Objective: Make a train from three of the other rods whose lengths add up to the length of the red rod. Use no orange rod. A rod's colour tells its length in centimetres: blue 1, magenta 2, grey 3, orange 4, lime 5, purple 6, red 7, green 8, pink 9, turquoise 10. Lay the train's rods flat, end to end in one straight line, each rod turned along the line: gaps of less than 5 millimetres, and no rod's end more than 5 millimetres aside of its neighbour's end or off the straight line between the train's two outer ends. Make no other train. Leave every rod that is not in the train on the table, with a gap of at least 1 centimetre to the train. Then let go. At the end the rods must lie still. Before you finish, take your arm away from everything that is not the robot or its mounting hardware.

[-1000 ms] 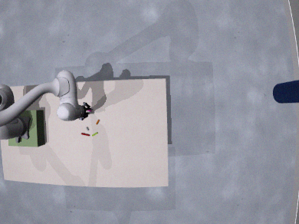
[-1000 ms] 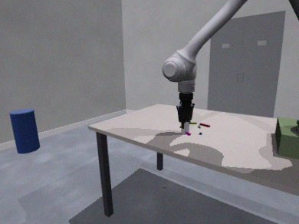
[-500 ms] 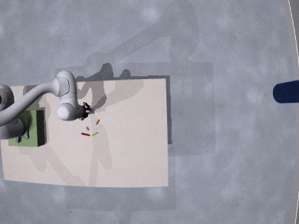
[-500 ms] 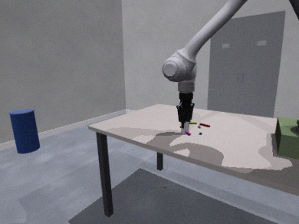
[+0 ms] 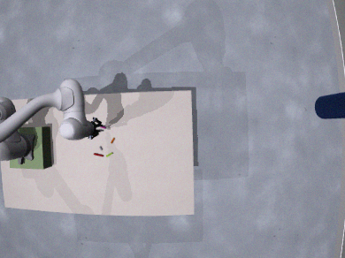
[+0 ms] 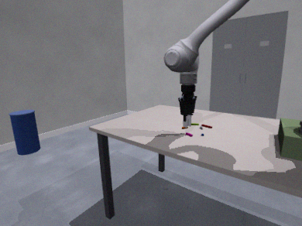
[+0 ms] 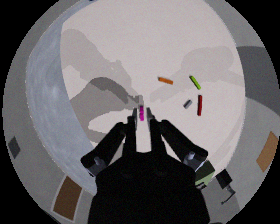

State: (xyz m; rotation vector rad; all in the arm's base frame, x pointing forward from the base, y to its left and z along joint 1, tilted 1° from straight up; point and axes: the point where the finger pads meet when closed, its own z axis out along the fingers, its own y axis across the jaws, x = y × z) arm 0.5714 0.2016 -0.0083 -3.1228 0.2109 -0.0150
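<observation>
My gripper is now 10 mm past the grey rod, 150 mm to the left of it and 80 mm above it. Also, from my hand: orange rod (70 mm ahead, 80 mm to the right, 80 mm below); then lime rod (50 mm ahead, 180 mm to the right, 80 mm below); then blue rod (80 mm behind, 40 mm to the right, 80 mm below).
</observation>
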